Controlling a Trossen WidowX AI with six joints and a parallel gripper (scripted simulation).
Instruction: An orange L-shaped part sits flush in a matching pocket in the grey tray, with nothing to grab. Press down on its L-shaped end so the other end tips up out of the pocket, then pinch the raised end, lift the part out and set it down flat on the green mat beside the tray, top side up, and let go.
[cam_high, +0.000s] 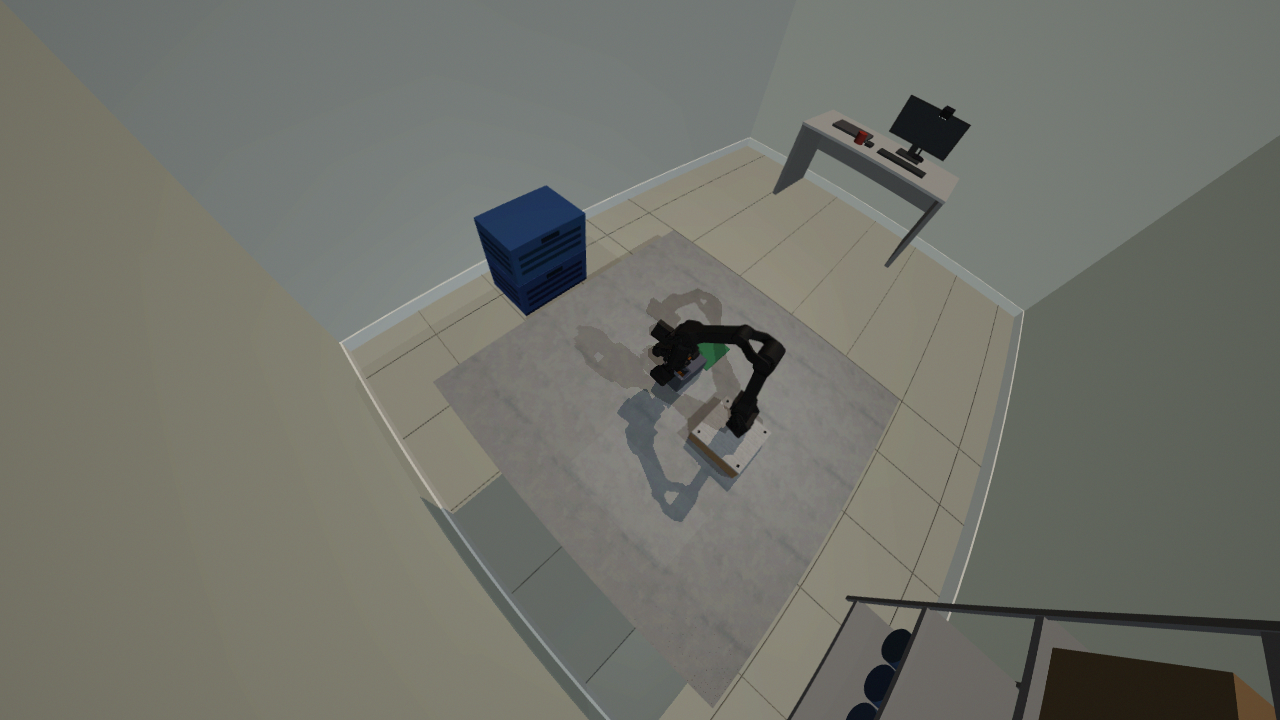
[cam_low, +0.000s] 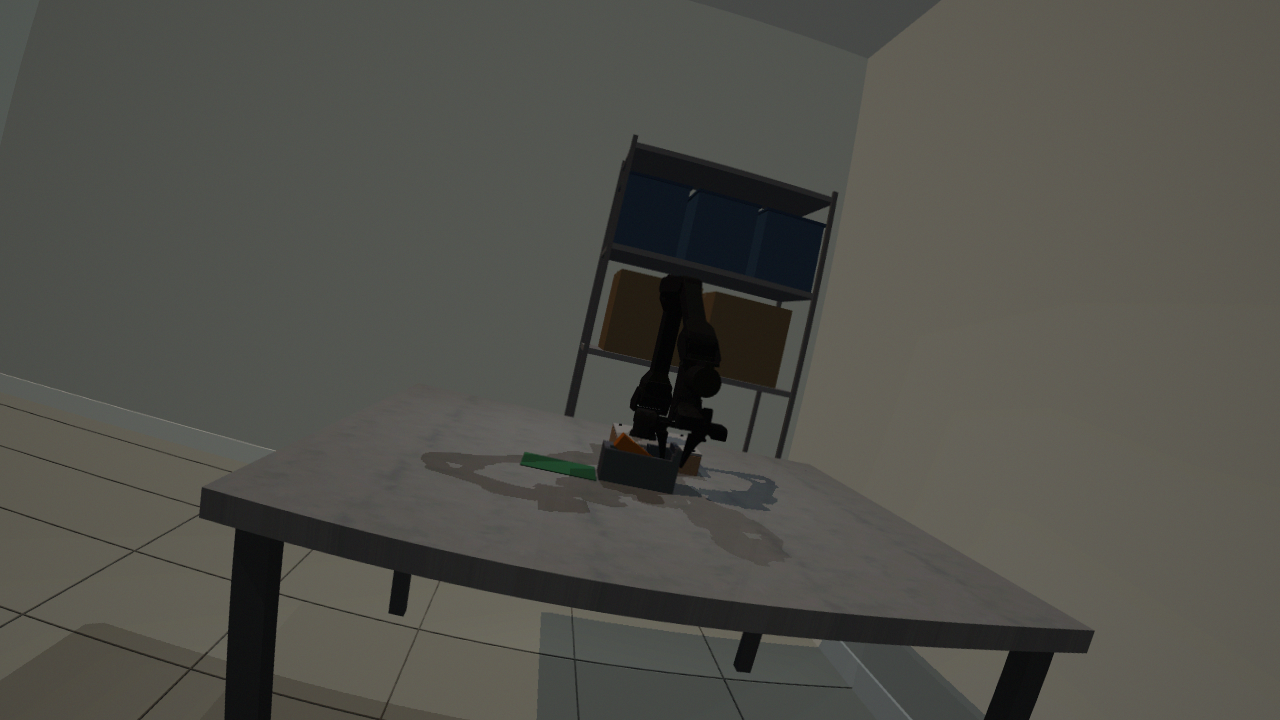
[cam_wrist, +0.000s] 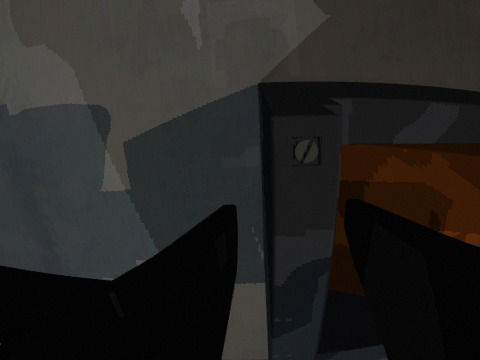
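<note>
Right now my gripper tip is 60 mm to the left of the orange L-shaped part. Round my gripper tip: grey tray: 70 mm to the right, 60 mm below; green mat: 20 mm ahead, 220 mm to the right, 60 mm below.
</note>
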